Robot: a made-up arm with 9 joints.
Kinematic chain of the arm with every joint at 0, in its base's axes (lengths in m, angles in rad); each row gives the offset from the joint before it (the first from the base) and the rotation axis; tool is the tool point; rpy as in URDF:
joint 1: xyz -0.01 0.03 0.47 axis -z
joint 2: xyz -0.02 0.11 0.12 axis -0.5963 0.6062 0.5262
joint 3: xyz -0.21 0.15 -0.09 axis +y
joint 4: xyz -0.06 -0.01 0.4 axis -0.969 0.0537 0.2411
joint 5: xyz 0 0.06 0.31 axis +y
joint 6: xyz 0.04 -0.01 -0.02 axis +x
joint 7: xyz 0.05 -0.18 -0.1 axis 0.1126 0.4 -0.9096
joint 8: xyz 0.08 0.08 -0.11 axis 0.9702 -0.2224 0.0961
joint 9: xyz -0.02 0.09 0 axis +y
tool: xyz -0.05 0.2 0.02 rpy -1.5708 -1.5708 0
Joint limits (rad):
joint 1: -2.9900..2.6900
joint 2: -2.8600..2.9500
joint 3: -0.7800..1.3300
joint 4: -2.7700..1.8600
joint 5: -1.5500..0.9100
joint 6: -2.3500..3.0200
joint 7: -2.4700..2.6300
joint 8: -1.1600..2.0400
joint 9: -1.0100..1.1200
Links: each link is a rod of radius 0.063 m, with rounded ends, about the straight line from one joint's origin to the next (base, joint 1, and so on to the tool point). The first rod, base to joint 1, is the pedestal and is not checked.
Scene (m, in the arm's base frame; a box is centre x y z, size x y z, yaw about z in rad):
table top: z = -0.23
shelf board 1: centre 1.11 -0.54 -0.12 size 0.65 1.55 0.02 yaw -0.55
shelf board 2: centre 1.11 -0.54 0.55 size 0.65 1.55 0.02 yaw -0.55
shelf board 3: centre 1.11 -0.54 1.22 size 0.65 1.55 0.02 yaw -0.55
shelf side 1: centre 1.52 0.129 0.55 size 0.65 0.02 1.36 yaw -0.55
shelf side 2: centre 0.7 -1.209 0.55 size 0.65 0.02 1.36 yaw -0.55
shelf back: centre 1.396 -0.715 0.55 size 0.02 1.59 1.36 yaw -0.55
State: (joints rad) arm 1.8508 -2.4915 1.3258 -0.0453 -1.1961 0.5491 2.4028 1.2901 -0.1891
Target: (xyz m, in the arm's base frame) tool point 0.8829 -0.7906 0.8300
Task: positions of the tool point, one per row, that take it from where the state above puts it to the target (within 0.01 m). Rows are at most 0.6 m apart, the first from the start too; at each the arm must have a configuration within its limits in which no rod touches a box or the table.
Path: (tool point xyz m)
1: -0.4852 0.4445 0.5599
2: -0.2950 0.6463 0.7657
3: -0.0187 0.7127 0.9994
4: 0.2931 0.6170 1.2005
5: 0.6986 0.6078 0.9552
6: 1.0326 0.2650 0.7540
7: 1.1130 -0.2816 0.6978
8: 0.8829 -0.7906 0.8300

